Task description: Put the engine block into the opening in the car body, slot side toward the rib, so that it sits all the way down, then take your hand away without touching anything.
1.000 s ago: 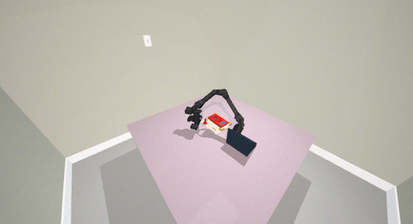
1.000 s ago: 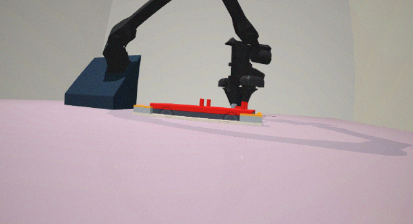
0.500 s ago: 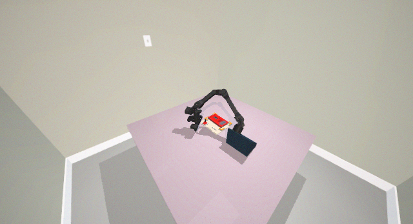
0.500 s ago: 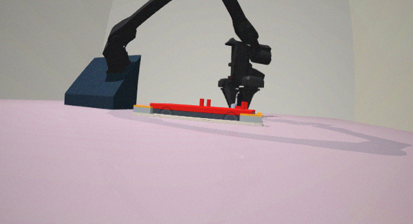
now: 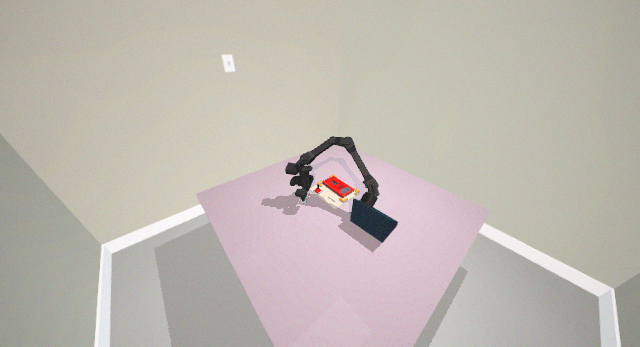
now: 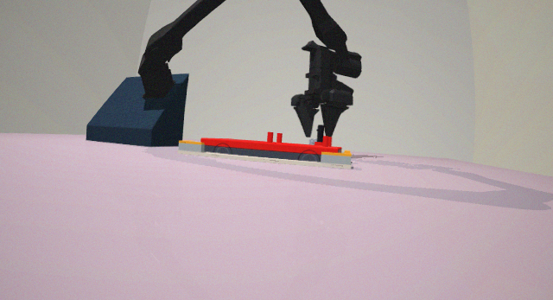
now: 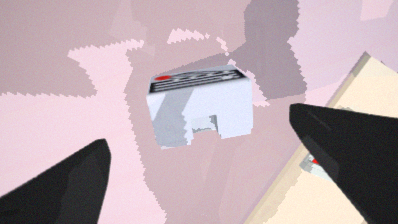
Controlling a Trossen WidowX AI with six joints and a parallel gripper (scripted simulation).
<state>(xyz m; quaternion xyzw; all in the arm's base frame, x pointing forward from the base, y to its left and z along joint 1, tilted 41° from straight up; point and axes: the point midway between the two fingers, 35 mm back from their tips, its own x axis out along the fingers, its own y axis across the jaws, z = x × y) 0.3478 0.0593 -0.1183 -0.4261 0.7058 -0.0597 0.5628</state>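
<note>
Now: gripper tip 20 mm above the engine block. The rest, counted from my gripper tip: beige plate (210 mm to the right, 50 mm behind, 30 mm below); black peg (120 mm to the right, 10 mm ahead).
</note>
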